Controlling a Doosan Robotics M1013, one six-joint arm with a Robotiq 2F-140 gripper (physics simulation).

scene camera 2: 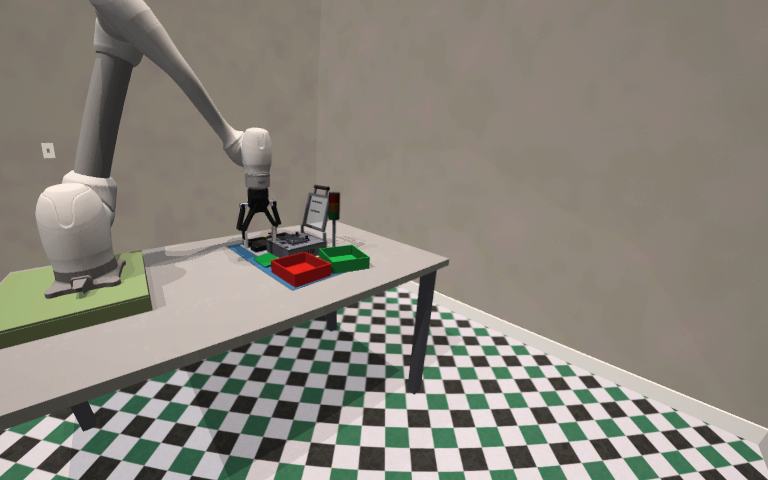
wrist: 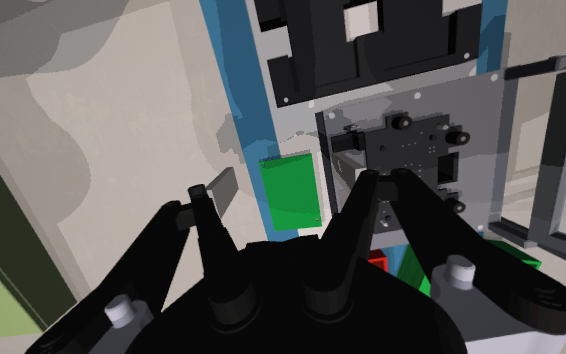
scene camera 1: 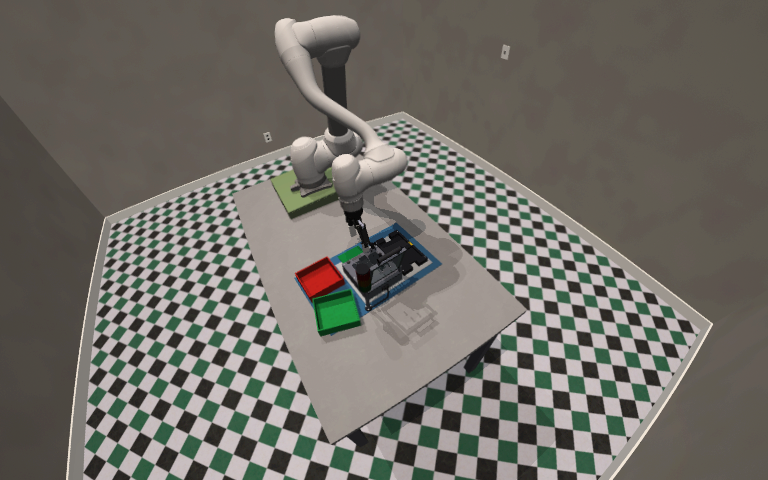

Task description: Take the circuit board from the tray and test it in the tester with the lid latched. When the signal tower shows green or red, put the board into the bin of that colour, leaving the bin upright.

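Places are measured from the arm's base along level axes (x ahead, y left, z up), in metres.
Where they show: gripper, fingertip midpoint: (scene camera 2: 260,244) (wrist: 283,171) (scene camera 1: 359,243); arm's base at its link origin: (scene camera 2: 90,278) (scene camera 1: 313,184).
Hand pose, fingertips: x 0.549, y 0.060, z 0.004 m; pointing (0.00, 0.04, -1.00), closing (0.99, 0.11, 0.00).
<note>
Each offset is from my fingertips to the centre of the thing. "pt": to the spot under its first point. Level surfaces: height alone.
A flat green circuit board @[dz -0.051, dx +0.010, dy -0.049 m] (scene camera 1: 350,254) (scene camera 2: 265,259) (wrist: 291,192) lies beside the tester, partly over the blue mat, outside the black tray (scene camera 1: 398,246) (wrist: 327,60). My gripper (scene camera 2: 260,240) (wrist: 283,171) is open and empty; in the wrist view its fingertips appear on either side of the board, apart from it. The grey tester (scene camera 2: 300,246) (wrist: 472,150) has its nest uncovered, and its lid @[dz +0.110, dx +0.245, dy -0.010 m] (scene camera 2: 316,211) stands open. The signal tower @[pt dz +0.175, dx +0.303, dy -0.096 m] (scene camera 1: 363,278) (scene camera 2: 334,206) shows no clearly lit lamp. The red bin @[dz -0.035, dx +0.076, dy -0.219 m] (scene camera 1: 318,277) (scene camera 2: 300,268) and green bin @[dz -0.035, dx +0.254, dy -0.210 m] (scene camera 1: 336,312) (scene camera 2: 344,258) stand upright, no board visible inside.
The blue mat @[dz -0.058 m] (scene camera 1: 433,263) (wrist: 250,131) lies under the tray and tester on the grey table @[dz -0.060 m] (scene camera 1: 447,350) (scene camera 2: 192,316). The raised lid and signal tower stand up beyond the tester. The arm's base is on a green block (scene camera 1: 291,206) (scene camera 2: 133,283) at the table's other end.
</note>
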